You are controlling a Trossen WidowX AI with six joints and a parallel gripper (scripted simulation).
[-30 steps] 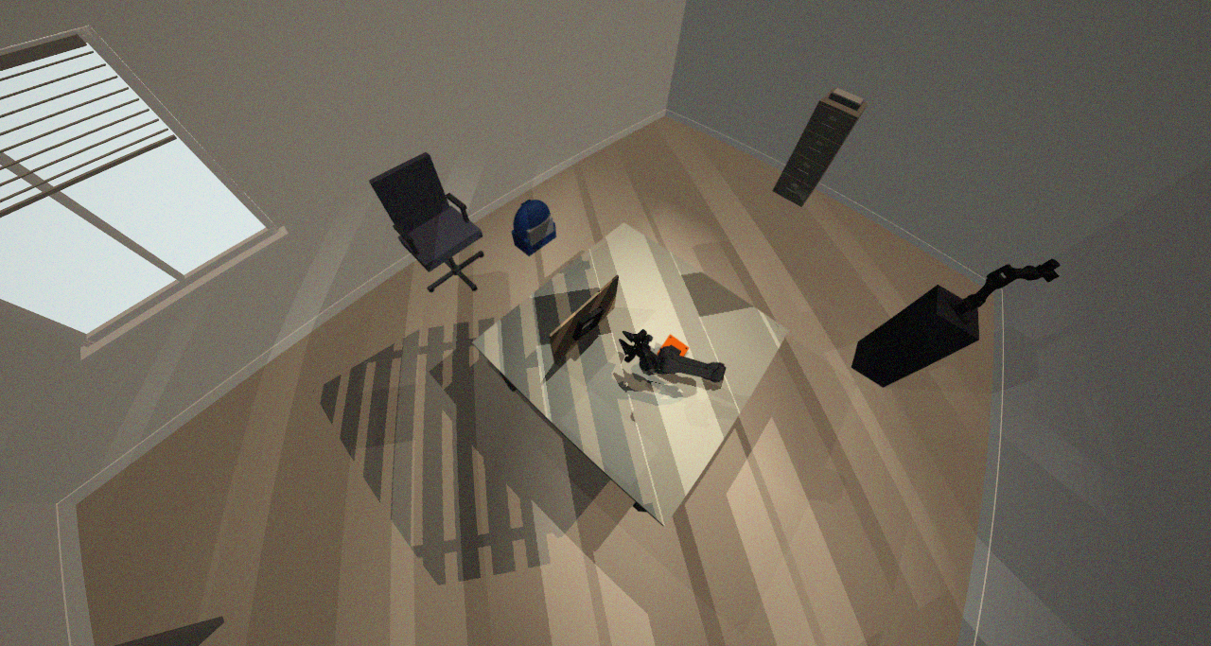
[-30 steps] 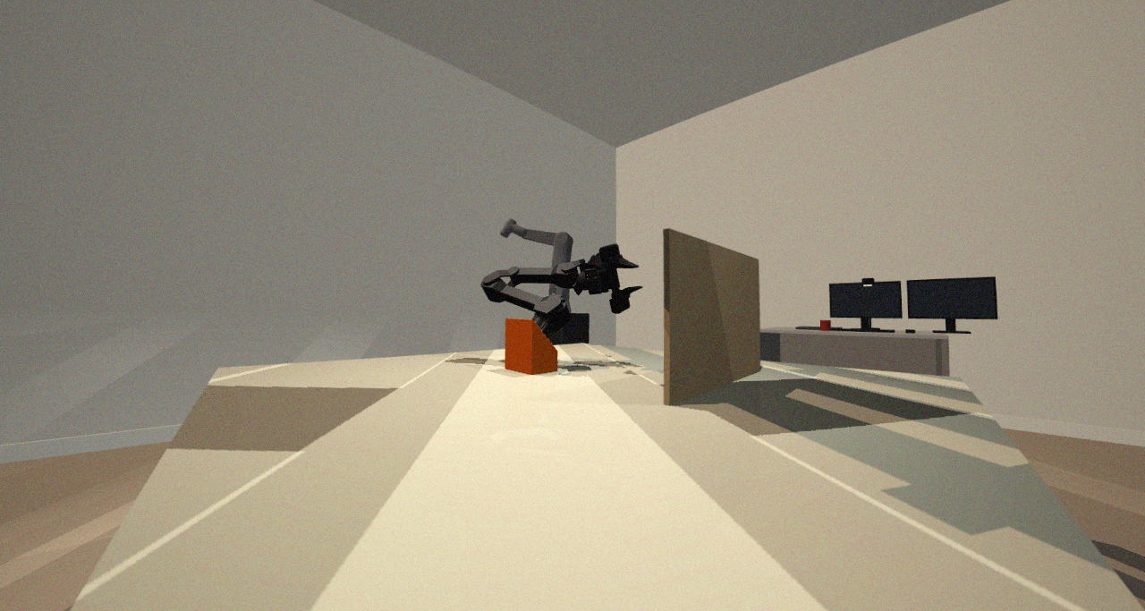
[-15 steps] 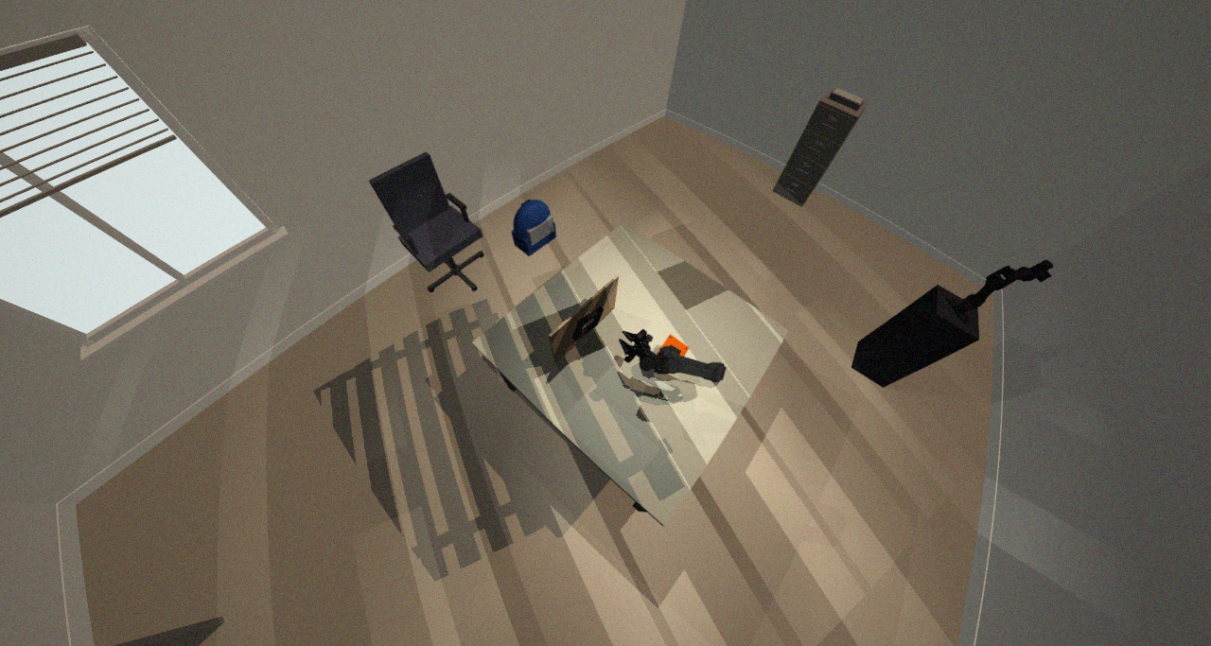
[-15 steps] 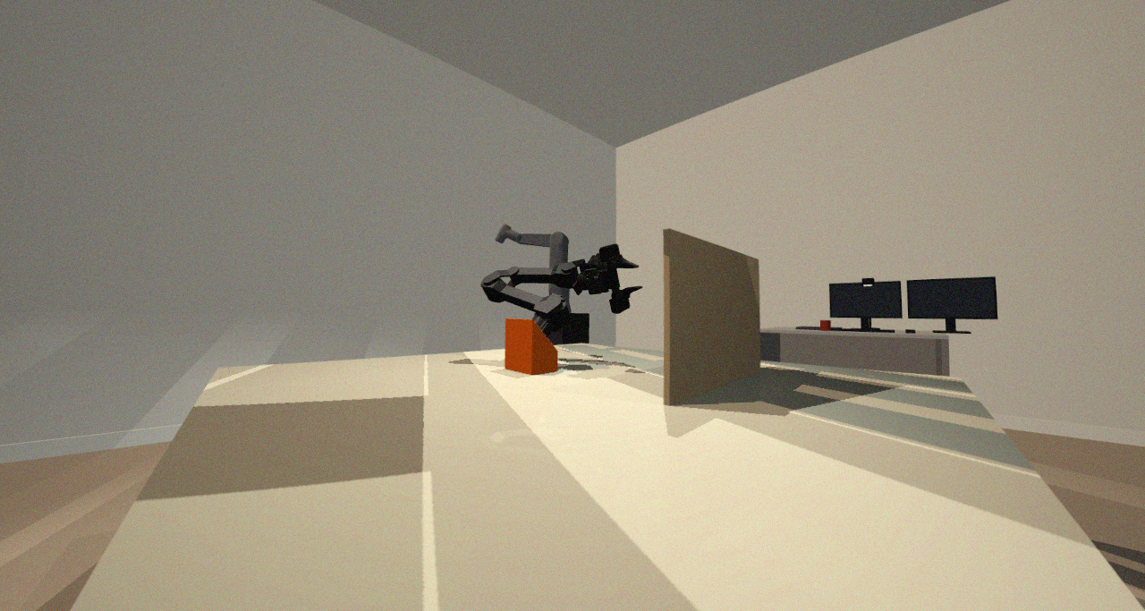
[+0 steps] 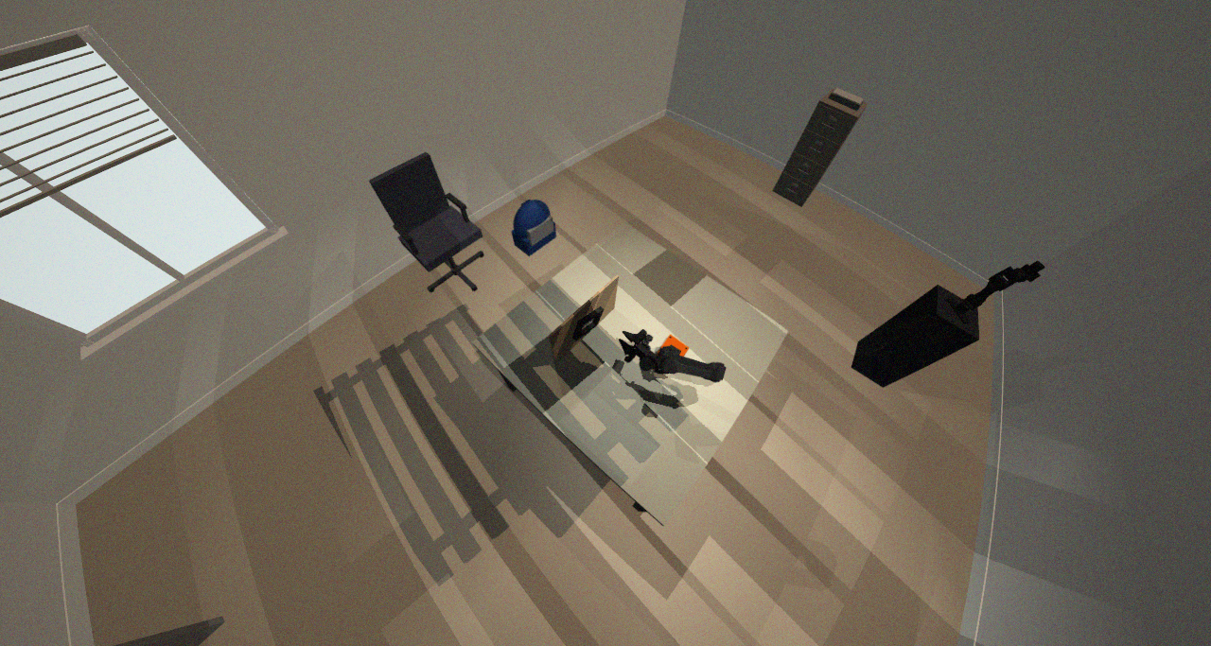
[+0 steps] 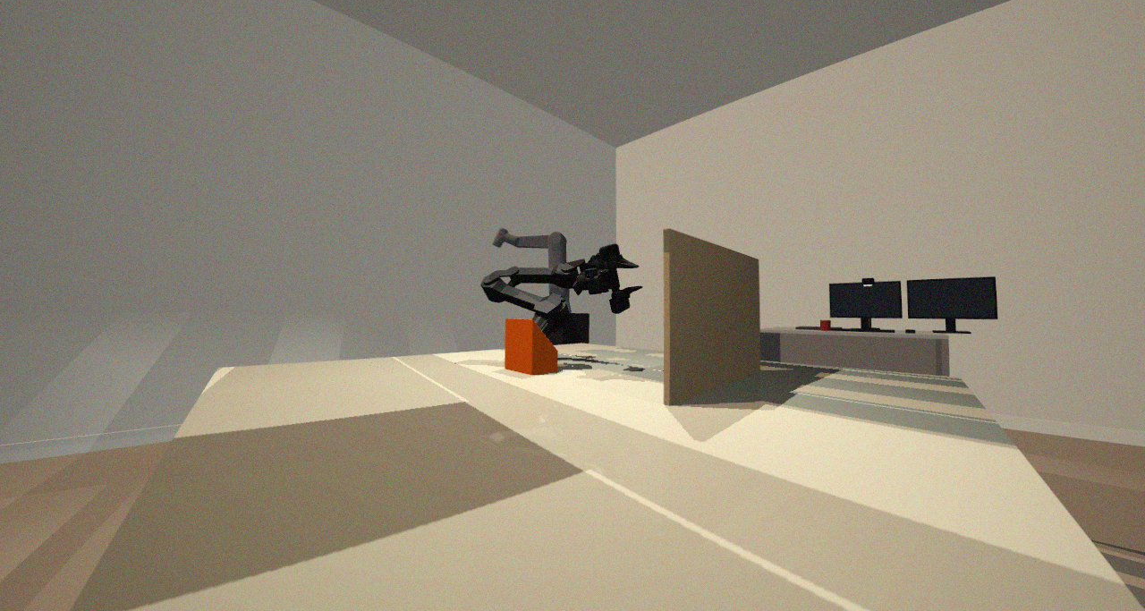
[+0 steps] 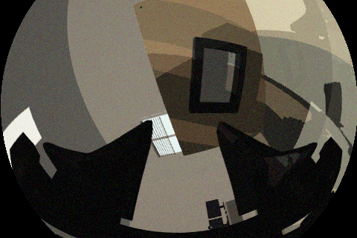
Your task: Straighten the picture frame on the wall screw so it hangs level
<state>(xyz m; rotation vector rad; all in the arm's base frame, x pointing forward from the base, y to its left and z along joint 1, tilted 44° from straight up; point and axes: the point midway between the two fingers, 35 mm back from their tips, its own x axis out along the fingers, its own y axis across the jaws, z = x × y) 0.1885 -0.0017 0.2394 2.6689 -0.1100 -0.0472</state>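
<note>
Right now my gripper tip is 20 cm short of the black picture frame and 9 cm above it. From my gripper tip the other things lie so: brown wall board (21 cm ahead, 1 cm to the right, 10 cm below).
</note>
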